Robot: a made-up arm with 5 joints. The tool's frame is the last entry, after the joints. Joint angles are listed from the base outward. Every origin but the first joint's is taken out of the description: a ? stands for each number. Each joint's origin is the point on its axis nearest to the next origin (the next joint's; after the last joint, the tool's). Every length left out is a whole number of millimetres.
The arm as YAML. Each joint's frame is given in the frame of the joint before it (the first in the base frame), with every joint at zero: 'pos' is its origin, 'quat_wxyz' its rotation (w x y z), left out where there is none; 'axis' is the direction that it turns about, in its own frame. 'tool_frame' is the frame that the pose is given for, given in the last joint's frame.
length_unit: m
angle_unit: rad
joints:
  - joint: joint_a
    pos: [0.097, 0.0, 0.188]
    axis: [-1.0, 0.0, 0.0]
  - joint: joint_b
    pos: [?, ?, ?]
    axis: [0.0, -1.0, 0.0]
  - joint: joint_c
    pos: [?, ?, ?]
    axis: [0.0, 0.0, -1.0]
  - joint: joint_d
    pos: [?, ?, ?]
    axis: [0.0, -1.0, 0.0]
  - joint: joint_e
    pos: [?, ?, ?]
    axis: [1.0, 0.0, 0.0]
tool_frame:
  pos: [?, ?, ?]
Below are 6 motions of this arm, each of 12 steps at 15 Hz.
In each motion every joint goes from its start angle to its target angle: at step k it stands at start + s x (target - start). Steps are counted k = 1, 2, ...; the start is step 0. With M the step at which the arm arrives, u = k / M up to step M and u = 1 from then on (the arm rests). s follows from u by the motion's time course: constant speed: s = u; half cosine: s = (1 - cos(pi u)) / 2; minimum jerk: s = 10 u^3 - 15 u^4 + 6 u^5.
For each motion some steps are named. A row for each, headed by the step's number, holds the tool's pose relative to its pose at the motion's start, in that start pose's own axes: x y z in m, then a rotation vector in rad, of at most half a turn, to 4 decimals.
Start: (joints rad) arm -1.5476 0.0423 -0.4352 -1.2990 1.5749
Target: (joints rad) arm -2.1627 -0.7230 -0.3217 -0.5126 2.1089
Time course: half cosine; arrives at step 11
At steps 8, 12:
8: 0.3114 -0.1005 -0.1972 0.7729 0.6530 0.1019
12: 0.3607 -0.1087 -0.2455 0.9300 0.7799 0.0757

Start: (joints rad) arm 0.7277 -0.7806 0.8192 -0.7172 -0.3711
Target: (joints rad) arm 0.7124 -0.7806 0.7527 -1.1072 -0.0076
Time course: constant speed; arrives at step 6
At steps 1, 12:
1: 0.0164 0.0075 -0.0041 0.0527 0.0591 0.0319
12: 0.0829 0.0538 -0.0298 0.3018 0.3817 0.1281

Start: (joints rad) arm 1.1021 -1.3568 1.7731 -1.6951 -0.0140
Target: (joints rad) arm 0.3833 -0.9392 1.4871 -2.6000 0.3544
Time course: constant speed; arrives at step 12
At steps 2, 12:
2: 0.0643 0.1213 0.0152 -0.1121 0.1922 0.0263
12: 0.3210 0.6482 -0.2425 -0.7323 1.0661 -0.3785

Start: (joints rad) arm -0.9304 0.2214 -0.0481 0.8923 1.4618
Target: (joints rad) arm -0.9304 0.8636 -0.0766 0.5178 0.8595
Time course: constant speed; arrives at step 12
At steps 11, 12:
11: 0.0524 -0.0529 0.0453 -0.5594 -0.0533 0.2456
12: 0.0583 -0.0539 0.0500 -0.6110 -0.0649 0.2670

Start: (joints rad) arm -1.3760 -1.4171 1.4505 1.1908 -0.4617
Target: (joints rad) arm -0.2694 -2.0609 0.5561 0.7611 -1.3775
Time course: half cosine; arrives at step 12
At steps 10, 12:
10: 0.2116 -0.5627 0.2549 -1.2030 0.3665 0.7778
12: 0.2114 -0.5878 0.2801 -1.2642 0.4156 0.8485

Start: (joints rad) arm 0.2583 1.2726 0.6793 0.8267 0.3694
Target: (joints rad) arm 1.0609 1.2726 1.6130 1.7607 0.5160
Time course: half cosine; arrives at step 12
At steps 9, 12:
9: 0.1494 0.2863 -0.2040 -0.0542 -0.8617 0.4439
12: 0.1575 0.3496 -0.2428 -0.0617 -1.0082 0.5326

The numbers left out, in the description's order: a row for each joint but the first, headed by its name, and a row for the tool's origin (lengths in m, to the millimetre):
joint_b: 0.0 -0.631 -0.038
joint_c: -0.032 0.0 -0.142
joint_d: 0.042 -0.257 0.0
joint_e: 0.041 0.0 0.213
tool: 0.0 -0.075 -0.063

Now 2 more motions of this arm.
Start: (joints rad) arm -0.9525 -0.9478 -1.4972 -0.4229 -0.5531
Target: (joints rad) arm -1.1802 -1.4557 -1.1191 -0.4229 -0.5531
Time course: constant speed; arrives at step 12
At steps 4, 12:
4: 0.0190 0.0030 -0.0941 0.1825 -0.0216 0.0053
12: 0.0752 0.0425 -0.2624 0.5282 0.0080 0.0843

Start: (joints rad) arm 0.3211 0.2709 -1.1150 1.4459 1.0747
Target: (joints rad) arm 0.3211 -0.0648 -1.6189 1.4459 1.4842
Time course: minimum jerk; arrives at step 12
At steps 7, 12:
7: -0.0266 -0.0362 -0.0553 0.6185 -0.1367 -0.1202
12: -0.0404 -0.0453 -0.0863 0.9434 -0.2426 -0.1463

